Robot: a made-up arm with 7 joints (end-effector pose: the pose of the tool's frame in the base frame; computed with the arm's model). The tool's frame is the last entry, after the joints. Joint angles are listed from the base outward.
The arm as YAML. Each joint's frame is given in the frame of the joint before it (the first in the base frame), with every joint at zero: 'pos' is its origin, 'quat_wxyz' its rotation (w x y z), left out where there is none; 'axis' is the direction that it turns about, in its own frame. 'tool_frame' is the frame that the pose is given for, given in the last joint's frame.
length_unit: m
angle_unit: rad
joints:
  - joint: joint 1
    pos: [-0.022, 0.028, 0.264]
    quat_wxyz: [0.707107, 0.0, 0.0, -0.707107]
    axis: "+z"
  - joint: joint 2
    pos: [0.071, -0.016, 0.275]
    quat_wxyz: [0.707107, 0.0, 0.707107, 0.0]
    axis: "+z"
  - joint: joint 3
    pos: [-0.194, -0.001, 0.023]
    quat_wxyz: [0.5, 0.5, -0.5, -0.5]
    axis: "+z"
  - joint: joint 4
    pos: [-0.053, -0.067, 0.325]
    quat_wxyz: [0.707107, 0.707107, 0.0, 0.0]
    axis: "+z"
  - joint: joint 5
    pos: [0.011, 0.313, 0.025]
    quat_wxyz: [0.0, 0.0, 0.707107, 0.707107]
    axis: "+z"
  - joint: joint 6
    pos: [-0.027, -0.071, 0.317]
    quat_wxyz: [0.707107, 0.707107, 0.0, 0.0]
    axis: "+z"
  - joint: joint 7
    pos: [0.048, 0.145, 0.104]
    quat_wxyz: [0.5, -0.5, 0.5, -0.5]
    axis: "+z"
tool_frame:
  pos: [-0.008, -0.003, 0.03]
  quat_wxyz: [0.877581, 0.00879, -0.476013, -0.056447]
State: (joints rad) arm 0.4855 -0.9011 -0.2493 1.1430 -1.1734 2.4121 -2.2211
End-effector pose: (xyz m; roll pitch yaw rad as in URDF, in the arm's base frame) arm 0.9297 0.5021 0.7409 2.8501 -0.3697 1.3012
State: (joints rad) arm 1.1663 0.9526 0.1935 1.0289 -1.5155 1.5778 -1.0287
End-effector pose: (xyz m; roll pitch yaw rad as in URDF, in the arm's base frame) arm -0.4989 -0.3987 1.5520 0.3971 -1.1150 -1.7037
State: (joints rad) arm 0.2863 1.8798 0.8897 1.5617 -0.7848 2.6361 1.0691
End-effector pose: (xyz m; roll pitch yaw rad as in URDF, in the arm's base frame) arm -0.9593 0.1845 0.5955 -1.9452 0.1173 1.9288
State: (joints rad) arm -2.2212 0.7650 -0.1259 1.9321 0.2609 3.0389 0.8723
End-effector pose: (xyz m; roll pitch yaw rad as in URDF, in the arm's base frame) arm -0.2838 0.1408 1.2023 0.5712 -1.4209 -2.0093
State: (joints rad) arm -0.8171 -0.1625 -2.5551 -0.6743 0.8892 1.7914 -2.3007
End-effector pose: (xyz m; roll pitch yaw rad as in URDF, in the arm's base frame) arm 0.4033 -0.0782 1.5386 1.2734 -0.4796 0.5780
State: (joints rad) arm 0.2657 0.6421 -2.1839 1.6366 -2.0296 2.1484 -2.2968
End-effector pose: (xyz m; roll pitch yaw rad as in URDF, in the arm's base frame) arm -0.2273 -0.8968 0.9149 2.6730 -0.2016 -0.8522
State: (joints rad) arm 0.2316 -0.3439 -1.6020 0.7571 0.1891 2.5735 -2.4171
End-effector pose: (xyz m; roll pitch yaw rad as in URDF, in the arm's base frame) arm 0.2876 -0.3284 1.5388 0.5811 -0.8550 2.0969
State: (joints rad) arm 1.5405 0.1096 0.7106 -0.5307 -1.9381 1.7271 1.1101
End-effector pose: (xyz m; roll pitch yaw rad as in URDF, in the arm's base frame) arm 0.0601 -0.6166 1.5267 1.4459 -1.1990 -0.0139
